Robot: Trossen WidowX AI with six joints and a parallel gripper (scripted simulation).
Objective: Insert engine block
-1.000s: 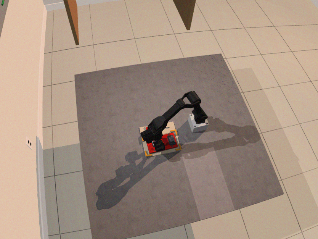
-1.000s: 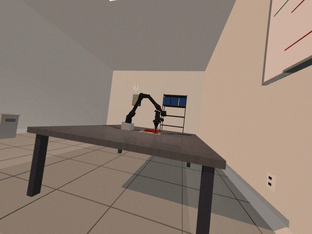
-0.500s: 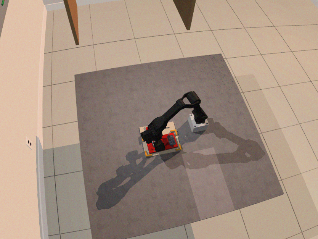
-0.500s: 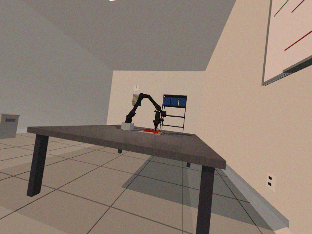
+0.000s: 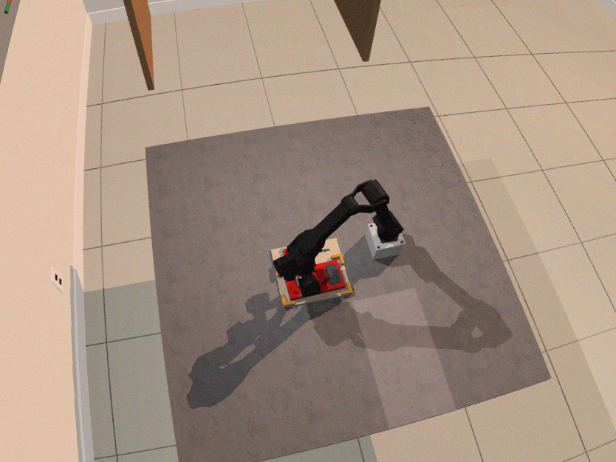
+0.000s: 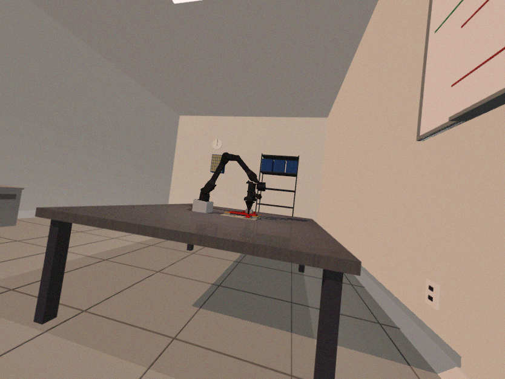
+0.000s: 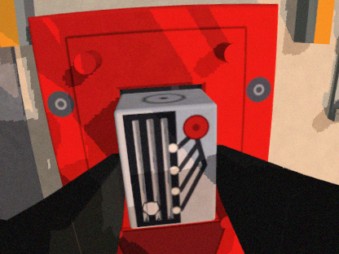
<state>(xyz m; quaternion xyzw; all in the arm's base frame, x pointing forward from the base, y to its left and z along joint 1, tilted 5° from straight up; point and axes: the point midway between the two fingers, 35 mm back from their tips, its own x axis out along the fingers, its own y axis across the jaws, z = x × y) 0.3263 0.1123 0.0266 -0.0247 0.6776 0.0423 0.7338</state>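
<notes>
The black stick is 13 cm to the right of my gripper tip, 3 cm ahead of it and 1 cm below it. Also, from my gripper tip: engine block: 1 cm below.
</notes>
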